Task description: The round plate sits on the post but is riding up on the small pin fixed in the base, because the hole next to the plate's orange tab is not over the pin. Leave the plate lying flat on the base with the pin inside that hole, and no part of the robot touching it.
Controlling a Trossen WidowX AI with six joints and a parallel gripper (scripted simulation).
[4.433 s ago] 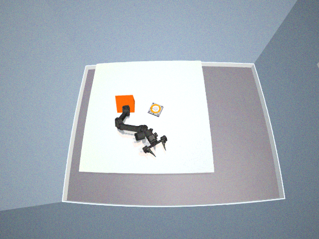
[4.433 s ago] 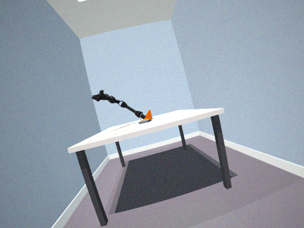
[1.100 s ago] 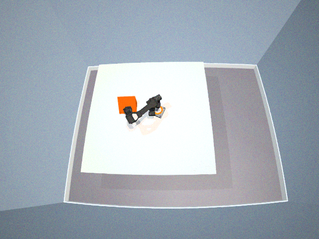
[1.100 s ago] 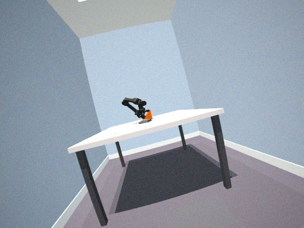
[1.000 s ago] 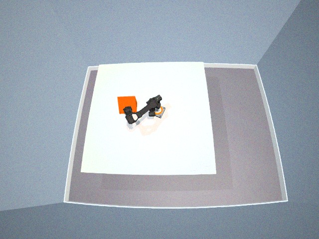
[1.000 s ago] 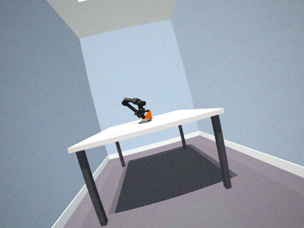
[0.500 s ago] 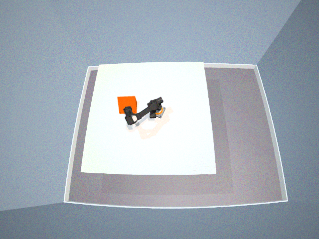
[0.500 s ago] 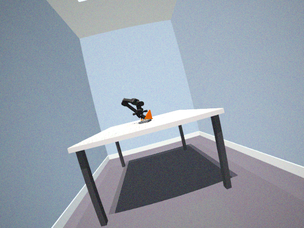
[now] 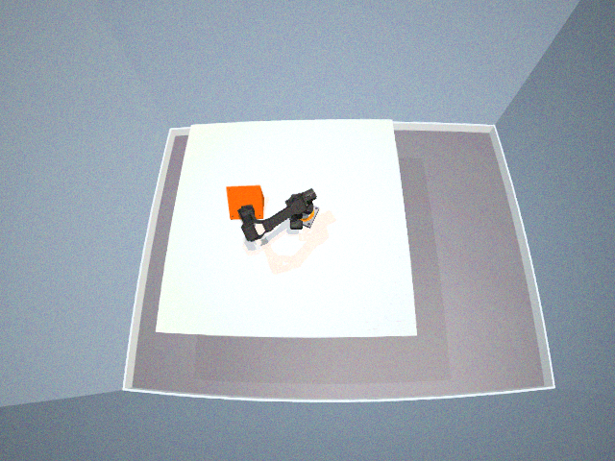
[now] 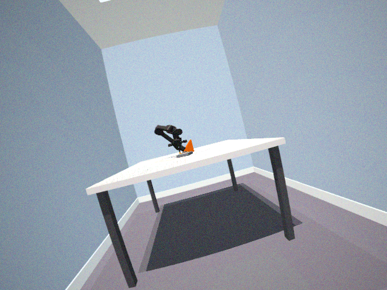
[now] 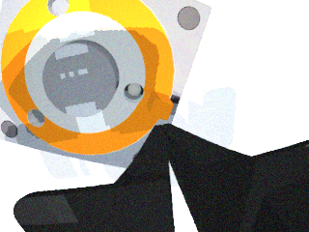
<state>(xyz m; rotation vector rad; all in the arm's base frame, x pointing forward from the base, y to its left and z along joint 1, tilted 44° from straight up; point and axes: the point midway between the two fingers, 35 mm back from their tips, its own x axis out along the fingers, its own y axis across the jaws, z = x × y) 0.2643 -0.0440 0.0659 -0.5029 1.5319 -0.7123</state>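
The square grey base is 4 cm to the left of my gripper tip, 4 cm ahead of it and 2 cm below it.
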